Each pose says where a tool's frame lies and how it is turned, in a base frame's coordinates. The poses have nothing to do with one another.
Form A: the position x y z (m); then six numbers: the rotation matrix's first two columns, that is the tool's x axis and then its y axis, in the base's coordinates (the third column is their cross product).
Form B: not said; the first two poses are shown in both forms.
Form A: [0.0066 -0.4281 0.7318 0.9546 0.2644 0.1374 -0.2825 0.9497 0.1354]
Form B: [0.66 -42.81 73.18 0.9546 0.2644 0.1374 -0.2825 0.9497 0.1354]
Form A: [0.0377 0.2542 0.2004 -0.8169 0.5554 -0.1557 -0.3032 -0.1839 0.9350]
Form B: [3.77 25.42 20.04 -0.8169 0.5554 -0.1557 -0.3032 -0.1839 0.9350]
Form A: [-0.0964 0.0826 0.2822 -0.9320 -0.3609 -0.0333 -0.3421 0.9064 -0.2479]
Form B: [-9.64 8.26 28.22 -0.9320 -0.3609 -0.0333 -0.3421 0.9064 -0.2479]
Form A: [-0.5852 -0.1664 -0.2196 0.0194 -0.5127 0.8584 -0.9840 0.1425 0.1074]
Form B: [-58.52 -16.64 -21.96 0.0194 -0.5127 0.8584 -0.9840 0.1425 0.1074]
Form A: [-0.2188 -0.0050 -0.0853 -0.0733 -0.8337 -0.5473 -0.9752 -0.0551 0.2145]
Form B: [-21.88 -0.50 -8.53 -0.0733 -0.8337 -0.5473 -0.9752 -0.0551 0.2145]
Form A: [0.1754 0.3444 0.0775 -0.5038 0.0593 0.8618 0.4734 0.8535 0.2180]
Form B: [17.54 34.44 7.75 -0.5038 0.0593 0.8618 0.4734 0.8535 0.2180]
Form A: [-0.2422 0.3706 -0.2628 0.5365 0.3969 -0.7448 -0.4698 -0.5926 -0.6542]
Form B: [-24.22 37.06 -26.28 0.5365 0.3969 -0.7448 -0.4698 -0.5926 -0.6542]
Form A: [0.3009 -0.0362 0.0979 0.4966 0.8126 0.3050 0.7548 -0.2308 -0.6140]
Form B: [30.09 -3.62 9.79 0.4966 0.8126 0.3050 0.7548 -0.2308 -0.6140]
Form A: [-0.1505 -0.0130 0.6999 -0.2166 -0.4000 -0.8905 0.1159 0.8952 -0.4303]
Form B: [-15.05 -1.30 69.99 -0.2166 -0.4000 -0.8905 0.1159 0.8952 -0.4303]
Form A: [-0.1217 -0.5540 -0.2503 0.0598 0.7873 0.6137 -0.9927 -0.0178 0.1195]
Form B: [-12.17 -55.40 -25.03 0.0598 0.7873 0.6137 -0.9927 -0.0178 0.1195]
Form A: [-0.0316 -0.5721 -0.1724 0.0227 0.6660 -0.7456 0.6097 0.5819 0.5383]
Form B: [-3.16 -57.21 -17.24 0.0227 0.6660 -0.7456 0.6097 0.5819 0.5383]
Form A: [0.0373 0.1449 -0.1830 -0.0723 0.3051 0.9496 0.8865 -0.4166 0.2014]
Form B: [3.73 14.49 -18.30 -0.0723 0.3051 0.9496 0.8865 -0.4166 0.2014]
